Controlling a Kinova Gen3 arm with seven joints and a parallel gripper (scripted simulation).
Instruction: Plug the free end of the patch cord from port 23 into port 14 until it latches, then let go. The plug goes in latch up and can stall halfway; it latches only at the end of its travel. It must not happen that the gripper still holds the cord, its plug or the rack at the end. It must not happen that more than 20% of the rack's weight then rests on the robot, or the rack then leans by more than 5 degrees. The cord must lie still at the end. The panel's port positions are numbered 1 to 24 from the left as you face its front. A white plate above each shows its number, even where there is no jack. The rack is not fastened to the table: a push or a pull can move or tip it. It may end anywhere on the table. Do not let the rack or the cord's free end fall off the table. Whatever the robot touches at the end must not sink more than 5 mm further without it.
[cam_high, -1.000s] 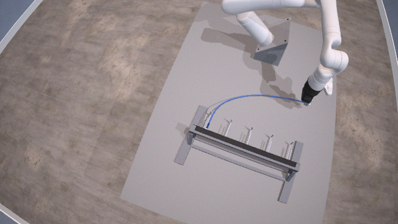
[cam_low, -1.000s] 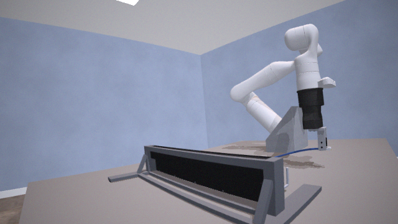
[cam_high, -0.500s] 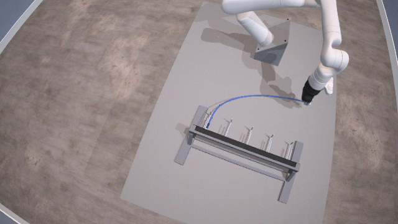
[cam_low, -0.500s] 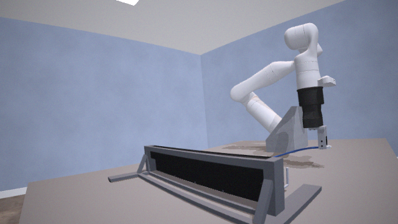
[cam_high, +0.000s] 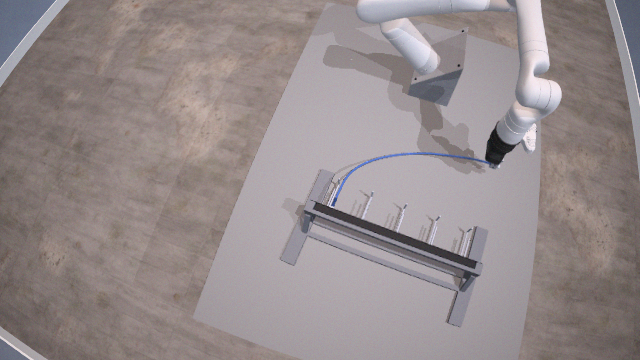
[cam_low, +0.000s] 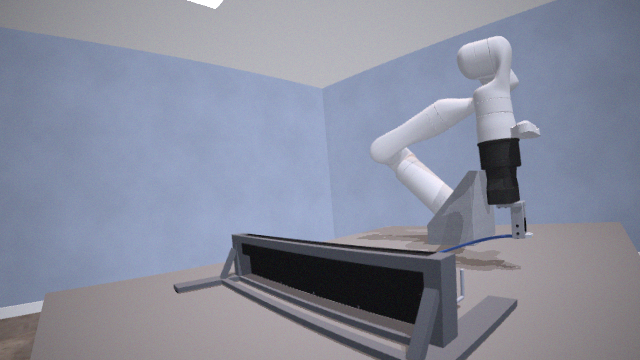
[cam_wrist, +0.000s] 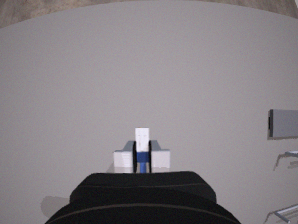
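The plug is 1 cm to the left of my hand and 1 cm below it.
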